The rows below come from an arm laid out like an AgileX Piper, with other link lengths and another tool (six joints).
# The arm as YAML. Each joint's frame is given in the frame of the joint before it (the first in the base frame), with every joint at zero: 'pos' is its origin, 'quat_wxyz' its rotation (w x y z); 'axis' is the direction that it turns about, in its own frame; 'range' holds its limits. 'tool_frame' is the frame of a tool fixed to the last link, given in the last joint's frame.
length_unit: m
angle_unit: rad
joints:
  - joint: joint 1
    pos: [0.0, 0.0, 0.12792]
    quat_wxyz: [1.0, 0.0, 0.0, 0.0]
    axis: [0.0, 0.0, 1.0]
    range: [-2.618, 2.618]
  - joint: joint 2
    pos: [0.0, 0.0, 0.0]
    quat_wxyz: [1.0, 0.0, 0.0, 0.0]
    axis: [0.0, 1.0, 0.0]
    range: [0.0, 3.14]
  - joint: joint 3
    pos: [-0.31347, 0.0, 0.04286]
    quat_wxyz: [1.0, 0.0, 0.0, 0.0]
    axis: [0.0, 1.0, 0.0]
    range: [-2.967, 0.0]
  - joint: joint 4
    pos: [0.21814, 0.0, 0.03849]
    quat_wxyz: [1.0, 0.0, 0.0, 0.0]
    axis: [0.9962, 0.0, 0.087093]
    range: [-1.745, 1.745]
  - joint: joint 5
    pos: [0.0, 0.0, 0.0]
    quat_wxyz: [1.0, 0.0, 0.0, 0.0]
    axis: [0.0, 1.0, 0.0]
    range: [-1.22, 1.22]
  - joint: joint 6
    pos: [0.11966, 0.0, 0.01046]
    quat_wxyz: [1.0, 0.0, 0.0, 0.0]
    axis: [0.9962, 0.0, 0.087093]
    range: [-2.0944, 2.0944]
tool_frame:
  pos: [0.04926, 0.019, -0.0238]
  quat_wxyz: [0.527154, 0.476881, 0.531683, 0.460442]
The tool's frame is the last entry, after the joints.
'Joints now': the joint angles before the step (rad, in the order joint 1, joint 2, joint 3, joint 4, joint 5, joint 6). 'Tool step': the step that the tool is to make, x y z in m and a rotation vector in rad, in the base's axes. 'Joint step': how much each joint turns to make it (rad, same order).
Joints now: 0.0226 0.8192 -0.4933 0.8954 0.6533 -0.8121
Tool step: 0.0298 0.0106 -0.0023 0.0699 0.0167 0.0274
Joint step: 0.0003 0.1551 -0.0013 0.2524 -0.0320 -0.2408
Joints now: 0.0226 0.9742 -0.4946 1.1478 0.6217 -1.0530
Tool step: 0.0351 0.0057 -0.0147 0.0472 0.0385 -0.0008
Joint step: 0.0002 0.1863 -0.0004 0.2560 -0.0227 -0.2593
